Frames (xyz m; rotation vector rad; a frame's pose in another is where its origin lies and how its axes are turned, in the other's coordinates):
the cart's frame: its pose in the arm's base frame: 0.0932 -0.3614 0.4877 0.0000 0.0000 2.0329
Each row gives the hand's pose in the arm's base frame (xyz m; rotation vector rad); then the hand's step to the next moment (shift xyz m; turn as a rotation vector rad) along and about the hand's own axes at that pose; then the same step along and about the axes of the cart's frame.
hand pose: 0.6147 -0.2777 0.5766 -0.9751 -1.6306 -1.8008
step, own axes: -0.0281 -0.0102 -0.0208 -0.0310 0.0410 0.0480
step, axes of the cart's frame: -0.0218 0.0045 -0.0288 0.0085 -0.0698 0.0015
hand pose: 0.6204 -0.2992 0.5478 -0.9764 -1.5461 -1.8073
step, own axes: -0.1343 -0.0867 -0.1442 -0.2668 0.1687 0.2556
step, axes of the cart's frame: -0.1111 0.0733 -0.1692 0.0410 -0.3906 -0.1036
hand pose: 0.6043 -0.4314 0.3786 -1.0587 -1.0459 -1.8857
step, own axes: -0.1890 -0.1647 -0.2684 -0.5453 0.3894 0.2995
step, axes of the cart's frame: -0.0543 0.1935 -0.3074 -0.0968 -0.6745 -0.2726
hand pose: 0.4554 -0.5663 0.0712 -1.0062 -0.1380 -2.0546
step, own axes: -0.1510 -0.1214 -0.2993 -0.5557 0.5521 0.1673
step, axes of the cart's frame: 0.1409 0.1731 -0.2781 -0.2536 -0.6409 -0.4080
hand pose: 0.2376 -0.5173 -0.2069 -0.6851 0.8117 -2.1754
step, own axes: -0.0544 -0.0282 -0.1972 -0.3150 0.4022 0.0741
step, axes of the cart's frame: 0.1603 0.0433 -0.1228 -0.1925 -0.3661 -0.3088
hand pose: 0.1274 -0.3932 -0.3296 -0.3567 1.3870 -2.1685
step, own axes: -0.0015 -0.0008 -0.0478 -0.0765 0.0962 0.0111
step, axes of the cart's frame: 0.0433 0.0034 -0.0200 -0.0400 -0.0881 -0.0767
